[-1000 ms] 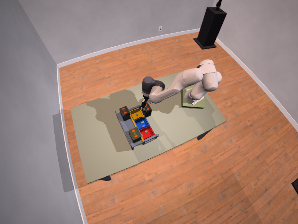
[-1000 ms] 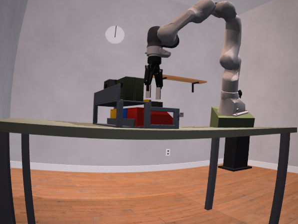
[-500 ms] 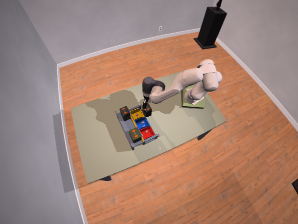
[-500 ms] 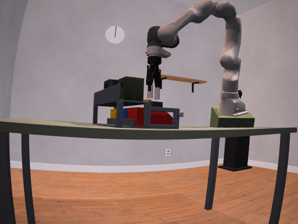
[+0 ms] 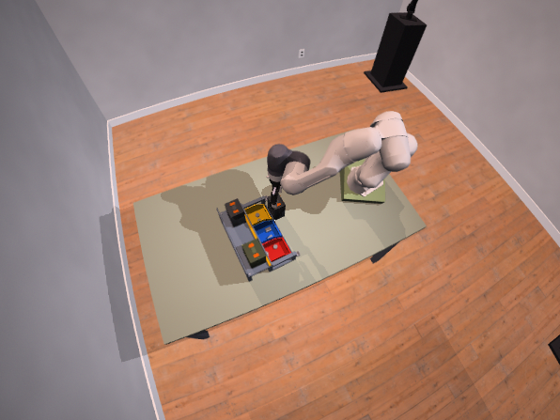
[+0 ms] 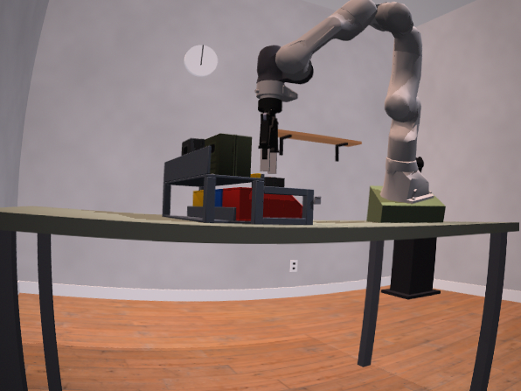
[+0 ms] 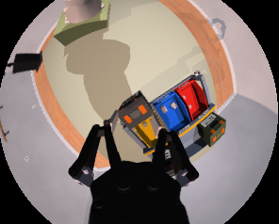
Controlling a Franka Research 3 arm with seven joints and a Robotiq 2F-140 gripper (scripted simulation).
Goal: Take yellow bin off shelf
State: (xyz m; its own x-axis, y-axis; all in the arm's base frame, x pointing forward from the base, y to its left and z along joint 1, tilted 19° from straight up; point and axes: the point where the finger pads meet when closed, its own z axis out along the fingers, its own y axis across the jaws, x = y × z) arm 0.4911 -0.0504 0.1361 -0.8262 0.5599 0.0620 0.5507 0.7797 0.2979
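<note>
Right now the black box is 110 mm below my hand. Round my hand: yellow bin (130 mm ahead, 10 mm to the left, 130 mm below); red bin (100 mm ahead, 230 mm to the left, 130 mm below); blue bin (110 mm ahead, 120 mm to the left, 130 mm below).
</note>
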